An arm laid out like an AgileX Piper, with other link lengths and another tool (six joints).
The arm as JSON. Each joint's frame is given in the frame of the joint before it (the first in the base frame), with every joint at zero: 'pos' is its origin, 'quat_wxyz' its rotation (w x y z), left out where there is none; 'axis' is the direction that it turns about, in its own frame. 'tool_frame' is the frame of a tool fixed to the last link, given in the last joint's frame.
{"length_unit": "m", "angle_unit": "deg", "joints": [
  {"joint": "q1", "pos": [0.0, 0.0, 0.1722], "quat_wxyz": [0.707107, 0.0, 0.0, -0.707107], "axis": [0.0, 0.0, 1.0]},
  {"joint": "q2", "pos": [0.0, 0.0, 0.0], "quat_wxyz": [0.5, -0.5, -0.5, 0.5], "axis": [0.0, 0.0, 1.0]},
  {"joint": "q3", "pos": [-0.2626, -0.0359, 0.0], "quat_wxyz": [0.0, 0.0, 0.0, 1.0], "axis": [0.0, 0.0, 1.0]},
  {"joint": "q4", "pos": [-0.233, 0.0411, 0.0], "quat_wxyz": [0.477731, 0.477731, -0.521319, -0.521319], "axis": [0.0, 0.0, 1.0]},
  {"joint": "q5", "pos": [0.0, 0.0, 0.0], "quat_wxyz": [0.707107, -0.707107, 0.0, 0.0], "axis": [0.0, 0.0, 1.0]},
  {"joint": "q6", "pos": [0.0, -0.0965, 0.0], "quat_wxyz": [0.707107, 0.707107, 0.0, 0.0], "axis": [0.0, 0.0, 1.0]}
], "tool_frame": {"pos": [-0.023, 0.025, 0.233], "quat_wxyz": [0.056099, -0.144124, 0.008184, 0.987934]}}
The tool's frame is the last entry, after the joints.
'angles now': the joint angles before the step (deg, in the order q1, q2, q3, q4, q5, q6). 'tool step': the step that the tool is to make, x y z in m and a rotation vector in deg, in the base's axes. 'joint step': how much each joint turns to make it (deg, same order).
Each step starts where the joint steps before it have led.
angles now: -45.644 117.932 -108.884 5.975 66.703 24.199
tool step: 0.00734 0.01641 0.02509 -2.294 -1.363 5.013
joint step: 1.137 -3.991 1.833 0.808 -0.001 -4.204
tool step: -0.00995 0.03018 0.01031 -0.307 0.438 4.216
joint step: 1.053 -5.881 6.375 0.721 0.001 -3.447
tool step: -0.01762 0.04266 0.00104 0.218 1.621 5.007
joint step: 2.067 -7.052 8.781 0.155 -0.001 -3.166
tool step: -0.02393 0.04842 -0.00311 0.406 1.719 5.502
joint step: 2.508 -7.970 9.941 0.205 0.002 -3.198
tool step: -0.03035 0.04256 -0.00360 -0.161 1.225 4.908
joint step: 2.006 -8.737 10.041 -0.001 -0.052 -3.063
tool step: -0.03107 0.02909 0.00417 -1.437 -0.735 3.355
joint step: 0.416 -10.058 9.005 0.175 0.001 -3.115
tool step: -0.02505 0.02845 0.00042 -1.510 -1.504 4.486
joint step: 0.000 -9.499 8.065 1.178 -0.001 -4.884
